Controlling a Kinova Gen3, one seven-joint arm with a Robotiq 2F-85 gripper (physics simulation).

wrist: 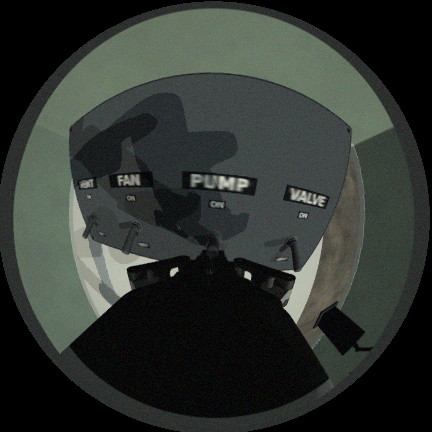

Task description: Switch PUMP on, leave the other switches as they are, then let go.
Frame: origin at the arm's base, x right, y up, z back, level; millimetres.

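Seen in the pictures: gripper, between the fingertips: (212, 253).
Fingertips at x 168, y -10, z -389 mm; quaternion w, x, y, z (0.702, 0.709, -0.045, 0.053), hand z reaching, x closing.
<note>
Pixels of each thing's top centre, then the offset from my fingertips to it. Level surfaces: height alone.
- PUMP label, centre of its top: (218, 181) dx +16, dy +30, dz -85 mm
- PUMP switch, centre of its top: (212, 249) dx +2, dy +41, dz -17 mm
- FAN switch, centre of its top: (122, 241) dx -118, dy +29, dz -29 mm
- VENT switch, centre of its top: (81, 228) dx -235, dy +29, dz -53 mm
- VALVE switch, centre of its top: (302, 259) dx +117, dy +29, dz +20 mm
- pale surface, height of its surface: dy -103 mm
The grey panel (280, 130) faces the camera. The PUMP label (219, 183) is at its middle, with an ON plate (217, 204) below. The PUMP switch (213, 242) shows right at the tips of my gripper (212, 253), which is shut with nothing between its fingers. The fingertips cover the lower part of the switch, so its tilt and any contact cannot be told. The FAN switch (131, 237) and the VENT switch (90, 226) at the left, and the VALVE switch (295, 255) at the right, all have levers pointing down, away from their ON plates.
Dark shadows fall across the panel's left and middle. A pale surface (311, 275) shows below and behind the panel, with a brown surface (345, 240) at the right. A black box-shaped object (341, 329) with a thin stem is at the lower right. Green walls surround the scene.
</note>
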